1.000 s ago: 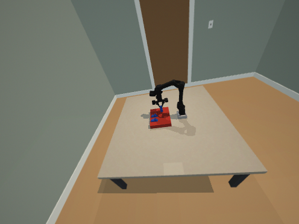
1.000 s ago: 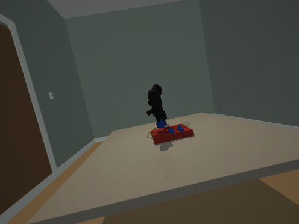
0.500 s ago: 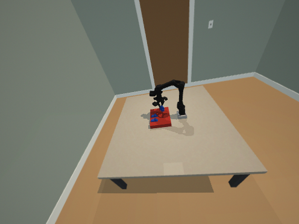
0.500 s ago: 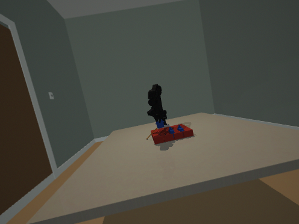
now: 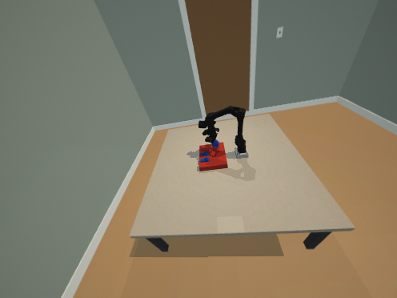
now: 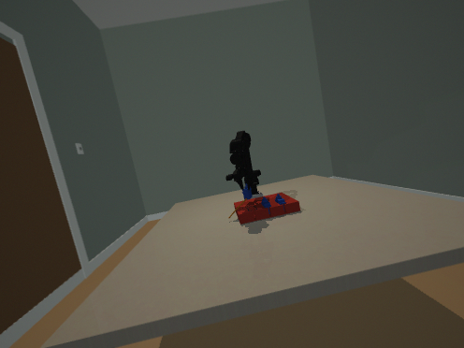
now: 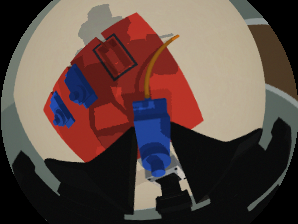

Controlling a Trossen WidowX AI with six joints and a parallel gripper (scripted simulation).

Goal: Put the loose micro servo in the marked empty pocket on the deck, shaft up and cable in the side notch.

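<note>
The red deck lies 10 cm below my gripper tip, 7 cm to the left of it and 1 cm behind it.
</note>
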